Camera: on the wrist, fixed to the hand. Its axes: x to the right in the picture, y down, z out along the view.
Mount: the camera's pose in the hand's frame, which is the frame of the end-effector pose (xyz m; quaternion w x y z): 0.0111 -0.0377 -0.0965 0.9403 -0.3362 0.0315 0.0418
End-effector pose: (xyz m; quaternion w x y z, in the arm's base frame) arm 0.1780 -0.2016 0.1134 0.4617 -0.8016 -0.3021 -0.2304
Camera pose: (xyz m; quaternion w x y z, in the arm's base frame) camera 0.1509 -0.2687 0.1884 0.1838 -0.9143 -0.1586 -0.3242
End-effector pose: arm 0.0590 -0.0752 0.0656 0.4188 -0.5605 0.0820 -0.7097
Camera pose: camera -0.0436 -0.0929 0.0612 0.2325 -0.6421 0.3523 -0.6399
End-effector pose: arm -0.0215 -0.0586 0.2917 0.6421 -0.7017 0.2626 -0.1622
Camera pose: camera -0.0610 -0.1423 0.3395 0.3664 -0.8596 0.3510 -0.0595
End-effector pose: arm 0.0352 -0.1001 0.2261 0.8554 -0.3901 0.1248 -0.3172
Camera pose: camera -0.0175 -0.1826 0.1905 0.6825 -0.6392 0.2672 -0.2328
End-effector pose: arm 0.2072 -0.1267 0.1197 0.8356 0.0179 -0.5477 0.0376
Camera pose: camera 0.3029 -0.1569 0.0918 0.8075 -0.2882 -0.5021 -0.1133
